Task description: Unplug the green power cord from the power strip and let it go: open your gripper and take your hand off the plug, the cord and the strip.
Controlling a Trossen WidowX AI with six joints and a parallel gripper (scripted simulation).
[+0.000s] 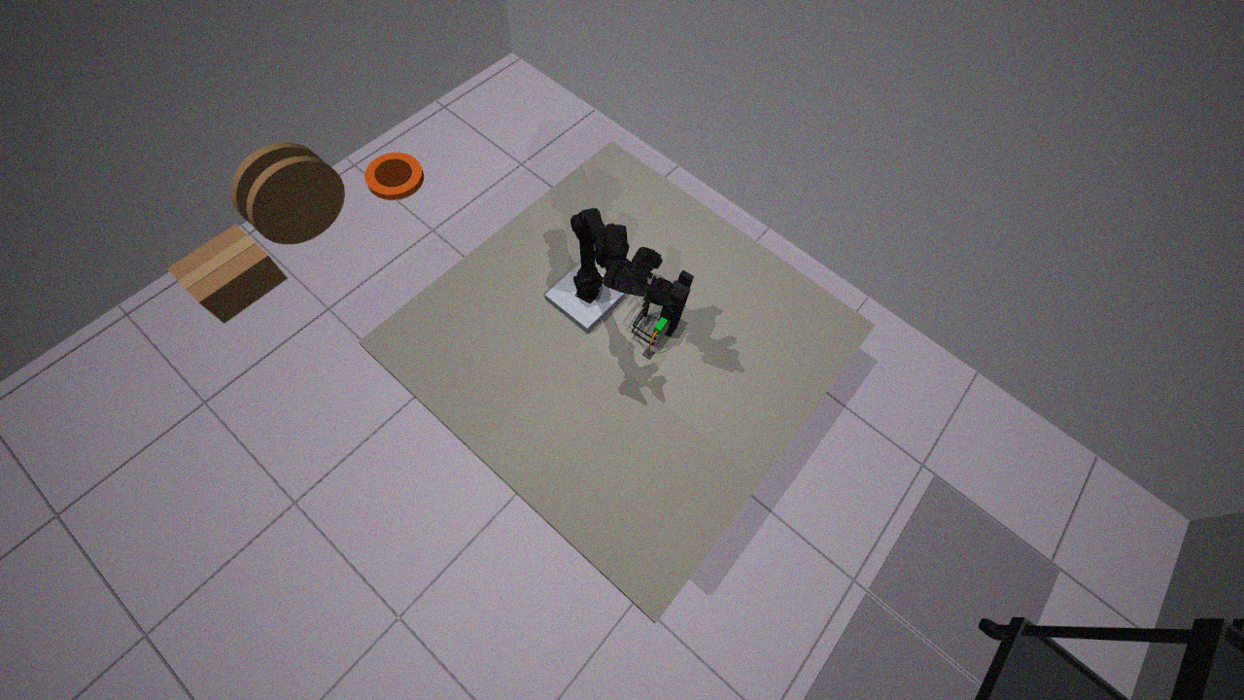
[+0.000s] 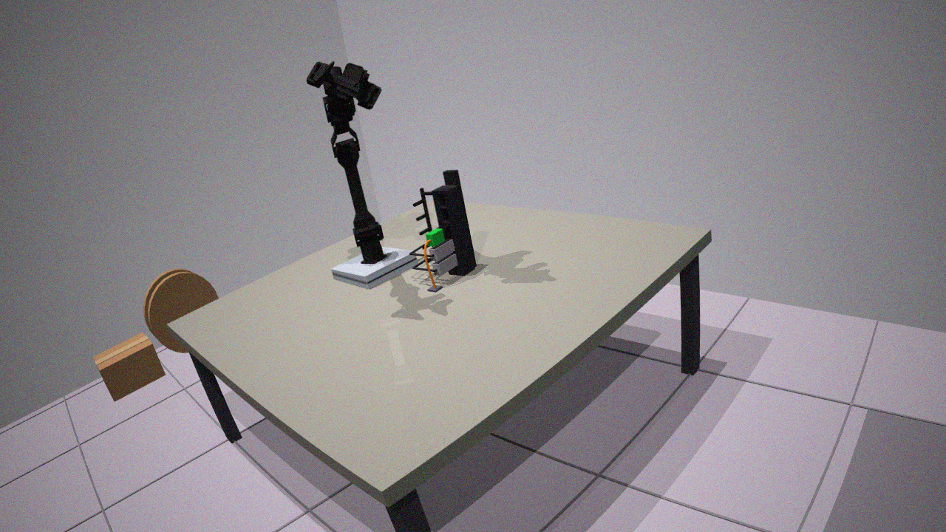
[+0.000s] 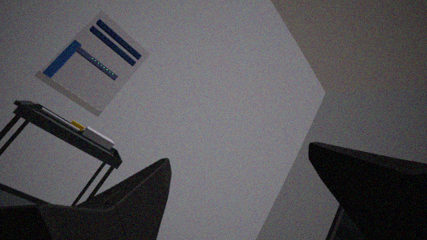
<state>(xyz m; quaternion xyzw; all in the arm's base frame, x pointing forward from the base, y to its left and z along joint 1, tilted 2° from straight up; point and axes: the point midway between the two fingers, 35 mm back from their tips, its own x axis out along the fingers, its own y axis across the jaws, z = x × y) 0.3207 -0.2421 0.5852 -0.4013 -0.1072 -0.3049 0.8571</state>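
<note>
Right now my gripper tip is 40 mm past the green plug, 240 mm to the right of it and 510 mm above it.
</note>
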